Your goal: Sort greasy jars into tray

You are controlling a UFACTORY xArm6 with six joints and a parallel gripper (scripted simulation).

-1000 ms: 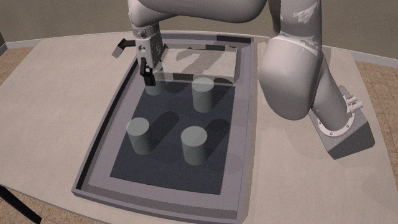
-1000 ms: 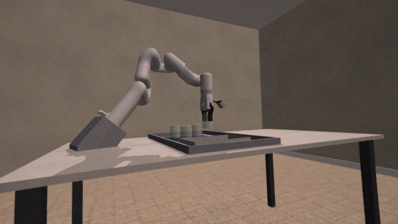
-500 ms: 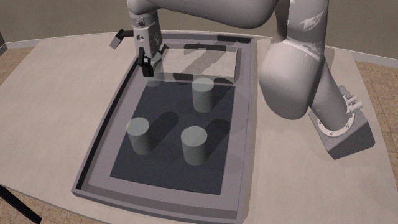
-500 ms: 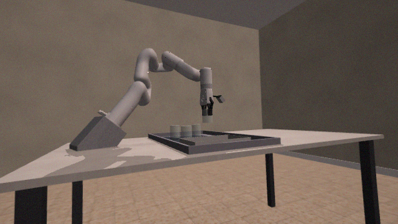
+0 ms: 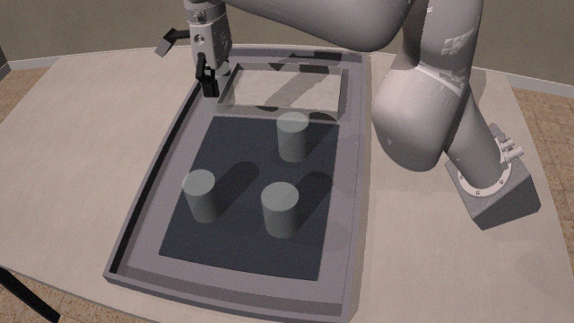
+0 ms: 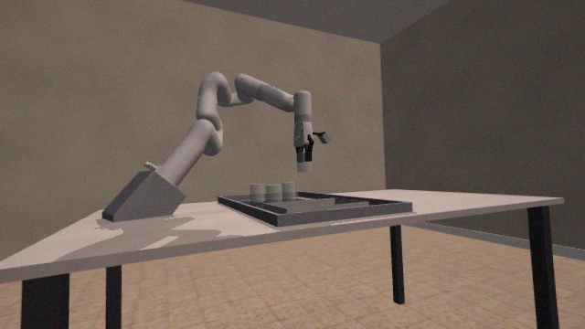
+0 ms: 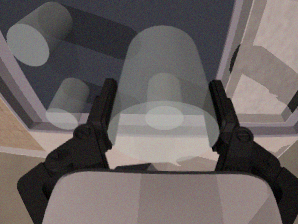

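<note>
My hand is 22 cm to the left of the tray, 19 cm above it and 9 cm past it. Also, from my hand: dark drying mat (19 cm below, 10 cm to the left, 8 cm behind).
</note>
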